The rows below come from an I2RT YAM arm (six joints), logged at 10 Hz.
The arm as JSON. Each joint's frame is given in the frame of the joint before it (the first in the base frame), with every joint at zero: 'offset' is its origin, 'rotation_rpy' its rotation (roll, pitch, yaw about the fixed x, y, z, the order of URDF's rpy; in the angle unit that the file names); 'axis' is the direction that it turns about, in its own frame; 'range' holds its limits. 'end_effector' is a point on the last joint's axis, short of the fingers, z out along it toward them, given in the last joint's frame.
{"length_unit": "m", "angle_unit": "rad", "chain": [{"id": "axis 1", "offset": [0.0, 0.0, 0.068], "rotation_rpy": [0.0, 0.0, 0.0], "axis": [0.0, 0.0, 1.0], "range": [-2.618, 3.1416]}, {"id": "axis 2", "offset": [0.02, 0.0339, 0.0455], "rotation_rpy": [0.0, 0.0, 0.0], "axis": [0.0, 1.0, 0.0], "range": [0.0, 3.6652]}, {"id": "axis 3", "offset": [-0.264, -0.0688, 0.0], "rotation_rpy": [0.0, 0.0, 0.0], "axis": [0.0, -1.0, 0.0], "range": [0.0, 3.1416]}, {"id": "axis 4", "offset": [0.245, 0.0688, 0.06], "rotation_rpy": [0.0, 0.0, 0.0], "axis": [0.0, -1.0, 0.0], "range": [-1.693, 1.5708]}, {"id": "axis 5", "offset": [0.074, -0.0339, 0.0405], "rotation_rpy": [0.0, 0.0, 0.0], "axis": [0.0, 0.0, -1.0], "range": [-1.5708, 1.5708]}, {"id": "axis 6", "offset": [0.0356, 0.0, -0.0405], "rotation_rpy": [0.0, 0.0, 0.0], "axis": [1.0, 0.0, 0.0], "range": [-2.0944, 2.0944]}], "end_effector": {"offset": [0.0, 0.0, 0.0], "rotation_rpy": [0.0, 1.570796, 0.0]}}
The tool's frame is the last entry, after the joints.
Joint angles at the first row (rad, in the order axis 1, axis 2, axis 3, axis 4, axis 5, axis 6):
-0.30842 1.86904 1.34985 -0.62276 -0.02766 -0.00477
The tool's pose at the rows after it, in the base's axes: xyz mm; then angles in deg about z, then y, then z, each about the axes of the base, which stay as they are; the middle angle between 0 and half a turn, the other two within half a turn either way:
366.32 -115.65 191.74 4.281 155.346 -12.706
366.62 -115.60 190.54 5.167 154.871 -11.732
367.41 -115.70 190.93 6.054 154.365 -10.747
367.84 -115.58 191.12 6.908 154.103 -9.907
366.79 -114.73 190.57 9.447 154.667 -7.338
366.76 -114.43 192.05 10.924 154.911 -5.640
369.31 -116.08 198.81 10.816 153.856 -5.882
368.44 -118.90 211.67 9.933 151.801 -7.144
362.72 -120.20 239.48 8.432 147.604 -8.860
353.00 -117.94 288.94 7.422 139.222 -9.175
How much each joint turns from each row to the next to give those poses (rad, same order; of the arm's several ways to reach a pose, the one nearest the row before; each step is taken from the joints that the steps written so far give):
-0.00076 0.00000 -0.02061 0.02060 -0.00877 0.00000
-0.00038 0.00001 -0.00646 0.01411 -0.00801 0.00001
-0.00040 -0.00002 -0.00003 0.00802 -0.00840 -0.00002
0.00001 0.00001 0.00001 0.00381 -0.00686 0.00192
-0.00039 0.00001 0.00002 -0.01258 -0.01793 0.00267
-0.00037 -0.00002 0.00722 -0.01373 -0.01182 -0.00191
-0.00229 -0.00228 0.02138 -0.00536 -0.00268 0.00152
-0.00762 -0.02364 0.01452 -0.00153 0.00001 0.00077
-0.00802 -0.06260 0.01751 -0.00572 -0.00077 -0.00037
-0.00457 -0.09916 0.04352 0.00305 -0.01982 -0.00190

